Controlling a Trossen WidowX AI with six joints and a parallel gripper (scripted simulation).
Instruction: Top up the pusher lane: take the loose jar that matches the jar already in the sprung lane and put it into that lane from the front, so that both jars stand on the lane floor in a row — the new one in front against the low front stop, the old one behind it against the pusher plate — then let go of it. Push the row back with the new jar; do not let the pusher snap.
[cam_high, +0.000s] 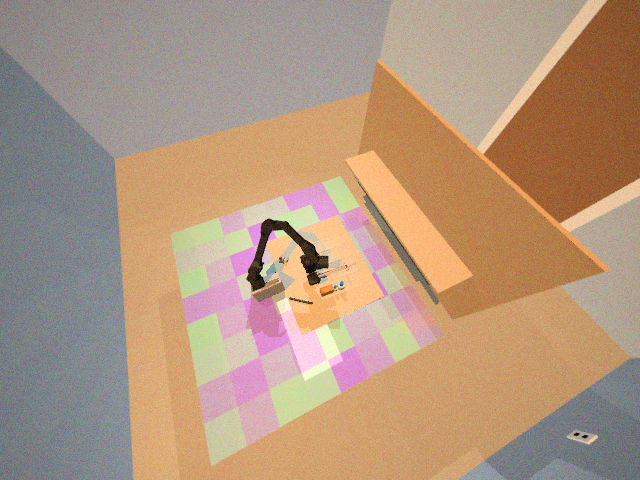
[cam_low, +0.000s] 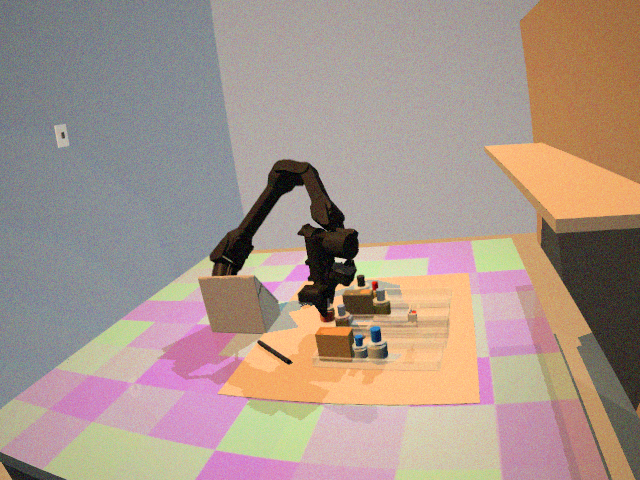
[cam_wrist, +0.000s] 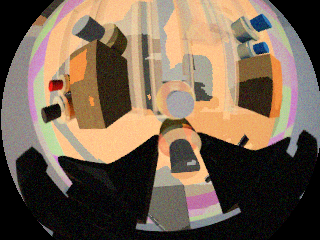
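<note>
The clear lane rack lies 18 cm ahead of my gripper tip, 3 cm below it and 2 cm to the right of it. The rest, counted from my gripper tip: black pen (12 cm to the right, 10 cm behind, 5 cm below).
</note>
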